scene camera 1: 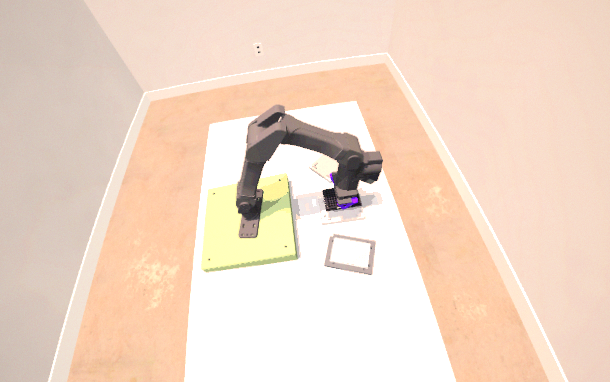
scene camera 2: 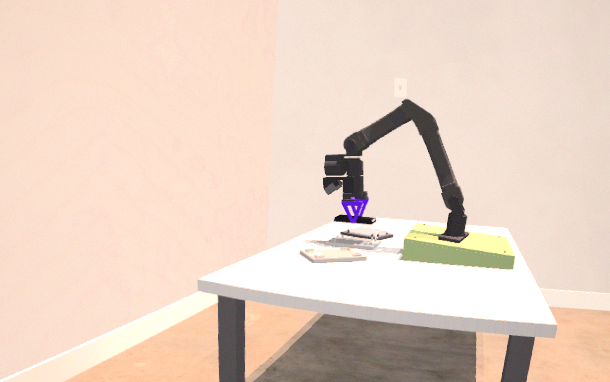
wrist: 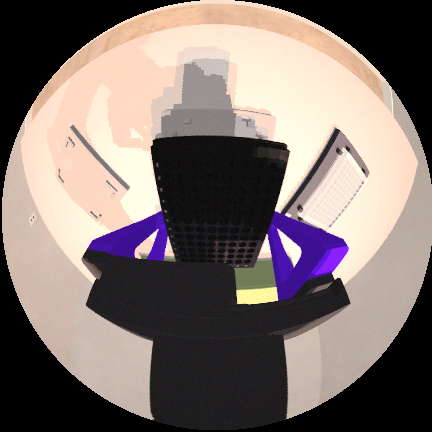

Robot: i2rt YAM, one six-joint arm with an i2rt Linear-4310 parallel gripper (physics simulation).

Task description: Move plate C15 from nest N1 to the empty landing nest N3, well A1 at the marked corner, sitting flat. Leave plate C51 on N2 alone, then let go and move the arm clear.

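Note:
My gripper (scene camera 1: 342, 199) (scene camera 2: 354, 218) (wrist: 217, 214), with purple fingers, is shut on a black well plate (scene camera 1: 330, 201) (scene camera 2: 369, 220) (wrist: 220, 185), gripped by its two long sides. The plate looks roughly level and hangs in the air over the middle pale nest (scene camera 1: 345, 216) (scene camera 2: 352, 243) (wrist: 200, 123). A white plate (scene camera 1: 352, 252) (wrist: 335, 195) sits in the grey nest (scene camera 1: 327, 255) (scene camera 2: 346, 234) (wrist: 326, 152). Another pale nest (scene camera 1: 319, 168) (scene camera 2: 332, 256) (wrist: 85, 175) shows no plate; the arm partly hides it in scene camera 1. The plate and nest labels cannot be read.
The arm stands on a yellow-green base block (scene camera 1: 225, 225) (scene camera 2: 450, 255) on the white table (scene camera 1: 300, 320) (scene camera 2: 380, 290). The arm arches from the block over the table to the nests. The plate and gripper cast shadows around the middle nest.

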